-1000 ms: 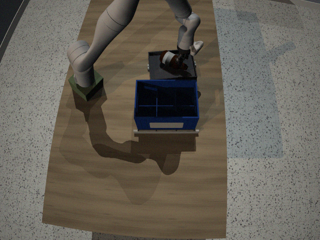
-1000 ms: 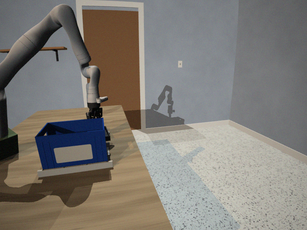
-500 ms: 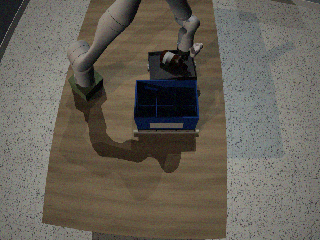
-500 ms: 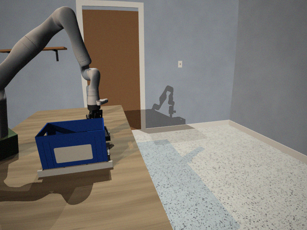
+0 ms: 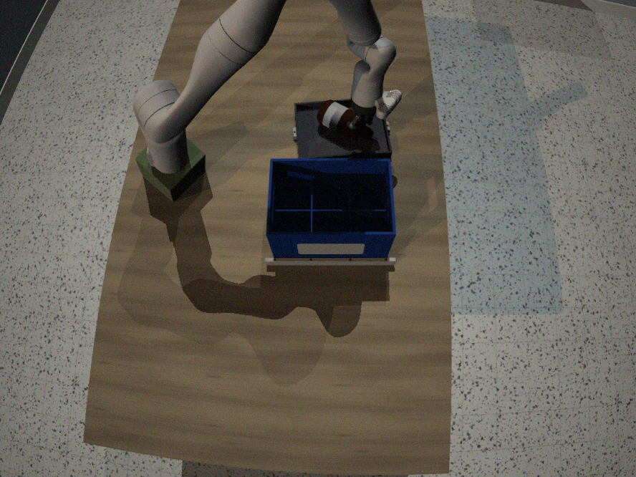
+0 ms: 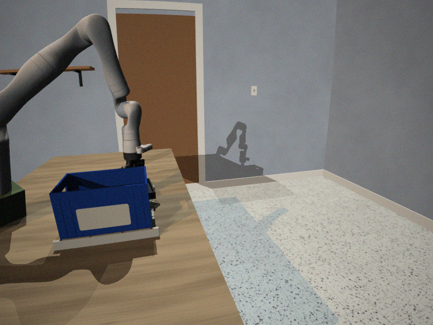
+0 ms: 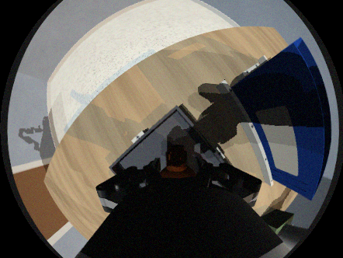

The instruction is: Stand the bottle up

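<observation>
My gripper is now 40 mm past the brown bottle, 30 mm to the right of it and 10 mm above it. Also, from my hand: tray: 50 mm behind, 30 mm to the left, 40 mm below; blue crate: 80 mm behind, 260 mm to the right, 30 mm above.
</observation>
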